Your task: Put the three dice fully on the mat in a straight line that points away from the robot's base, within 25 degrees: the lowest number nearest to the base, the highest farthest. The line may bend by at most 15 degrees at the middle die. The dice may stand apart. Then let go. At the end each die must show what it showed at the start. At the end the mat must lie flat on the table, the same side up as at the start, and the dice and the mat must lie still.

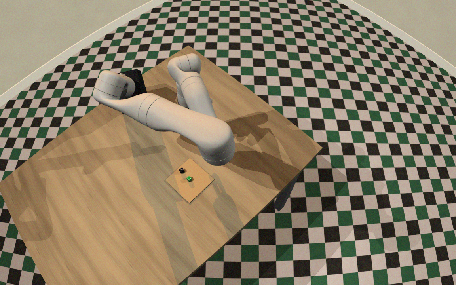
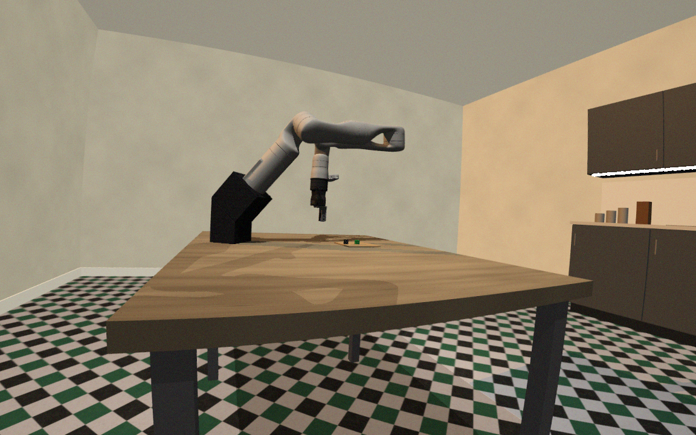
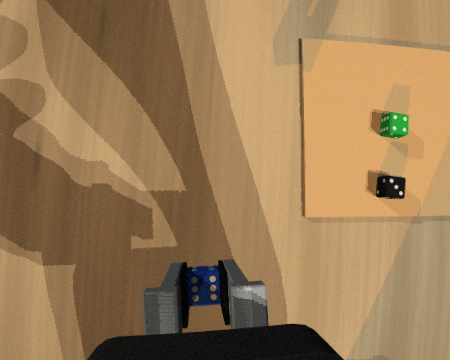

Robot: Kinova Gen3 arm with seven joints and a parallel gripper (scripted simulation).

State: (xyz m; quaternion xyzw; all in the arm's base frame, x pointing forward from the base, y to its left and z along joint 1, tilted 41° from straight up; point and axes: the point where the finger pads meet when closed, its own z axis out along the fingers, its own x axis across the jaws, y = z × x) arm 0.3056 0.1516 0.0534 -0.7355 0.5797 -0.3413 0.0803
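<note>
Now: hand 110 mm short of the green die, 140 mm to the left of it and 90 mm above it. From my hand the other things lie so: blue die 10 mm below; then black die 60 mm ahead, 140 mm to the right, 90 mm below; then orange mat 110 mm ahead, 140 mm to the right, 100 mm below.
</note>
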